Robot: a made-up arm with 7 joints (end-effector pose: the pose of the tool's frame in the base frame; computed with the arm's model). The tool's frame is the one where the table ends.
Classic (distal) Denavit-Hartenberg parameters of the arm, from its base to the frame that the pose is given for. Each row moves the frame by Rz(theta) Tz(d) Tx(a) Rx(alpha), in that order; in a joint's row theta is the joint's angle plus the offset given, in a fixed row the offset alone. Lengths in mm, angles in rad.
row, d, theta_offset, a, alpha
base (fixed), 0, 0.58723, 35.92, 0
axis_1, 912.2, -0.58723, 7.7, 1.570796
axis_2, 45.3, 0, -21.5, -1.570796
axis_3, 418.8, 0, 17.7, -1.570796
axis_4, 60.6, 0, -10.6, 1.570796
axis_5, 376.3, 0, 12.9, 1.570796
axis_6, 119.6, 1.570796, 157, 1.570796
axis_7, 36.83, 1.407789, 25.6, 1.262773
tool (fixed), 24.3, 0.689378, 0, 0
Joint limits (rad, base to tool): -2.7..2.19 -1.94..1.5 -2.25..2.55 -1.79..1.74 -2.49..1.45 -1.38..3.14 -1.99..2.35
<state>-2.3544 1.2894 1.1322 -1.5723 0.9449 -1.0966 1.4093</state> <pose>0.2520 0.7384 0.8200 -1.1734 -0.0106 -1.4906</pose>
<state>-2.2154 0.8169 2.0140 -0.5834 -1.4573 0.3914 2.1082</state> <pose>-0.0070 0.6457 1.5133 1.2240 -0.8810 -0.5393</pose>
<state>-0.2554 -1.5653 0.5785 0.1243 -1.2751 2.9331 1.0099</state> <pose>0.6758 -0.2027 1.0853 0.2232 -0.5372 -0.1059</pose>
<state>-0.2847 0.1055 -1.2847 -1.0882 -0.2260 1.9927 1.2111</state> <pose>-0.0954 0.3743 1.3154 -0.9881 -2.1093 -0.1285</pose>
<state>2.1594 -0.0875 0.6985 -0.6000 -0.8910 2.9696 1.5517</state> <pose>0.2903 -0.0077 1.4650 -2.4700 0.6539 -1.2069</pose>
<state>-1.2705 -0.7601 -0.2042 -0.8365 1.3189 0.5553 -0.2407</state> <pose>0.1373 -0.3231 1.7827 -0.4223 -0.3362 -1.0870</pose>
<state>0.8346 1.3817 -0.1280 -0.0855 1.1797 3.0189 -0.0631</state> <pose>-0.2939 -0.4858 1.0988 -2.1199 0.6166 -0.8995</pose>
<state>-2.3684 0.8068 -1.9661 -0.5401 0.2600 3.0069 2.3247</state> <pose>0.4433 0.2710 1.3225 -1.8663 0.7010 -1.5445</pose>
